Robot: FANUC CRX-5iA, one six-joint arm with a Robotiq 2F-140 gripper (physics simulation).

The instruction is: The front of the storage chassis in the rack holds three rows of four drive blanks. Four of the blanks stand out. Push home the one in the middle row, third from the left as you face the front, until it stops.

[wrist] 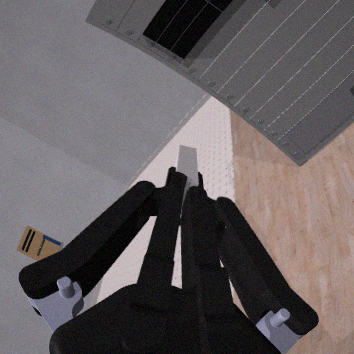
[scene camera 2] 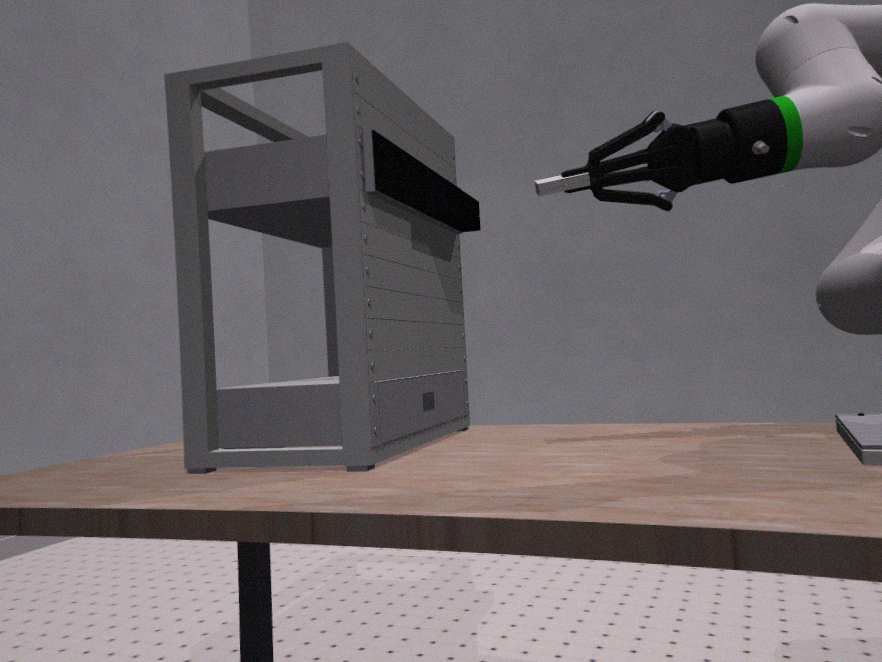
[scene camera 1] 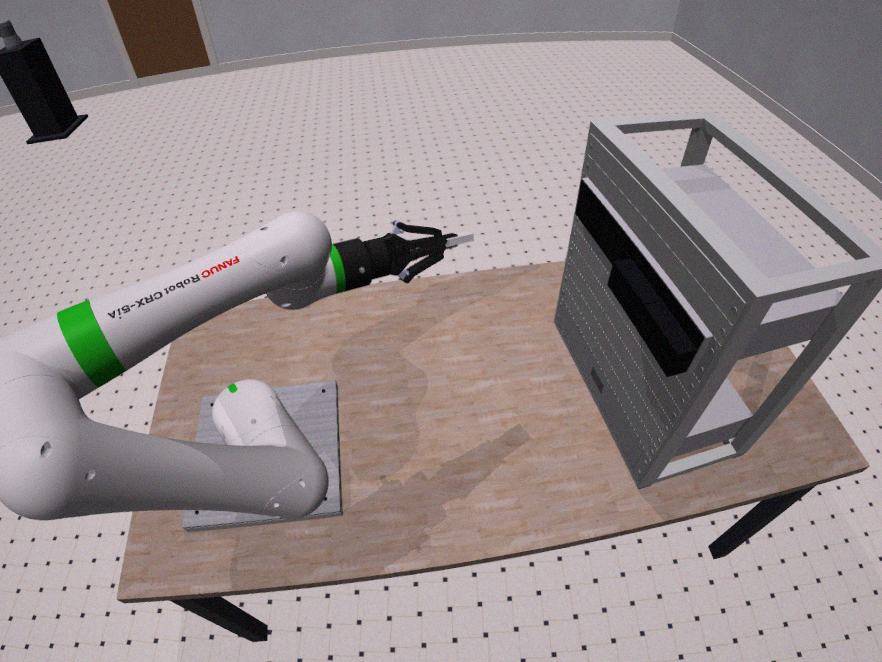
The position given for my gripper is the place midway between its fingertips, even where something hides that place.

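Note:
I can see my gripper (scene camera 2: 537, 188), and my gripper is there in scene camera 1 (scene camera 1: 470, 236) and in the wrist view (wrist: 184, 159) as well. There is also a grey rack (scene camera 2: 378, 193). I see the rack in scene camera 1 (scene camera 1: 670, 277) too, and in the wrist view (wrist: 280, 73).

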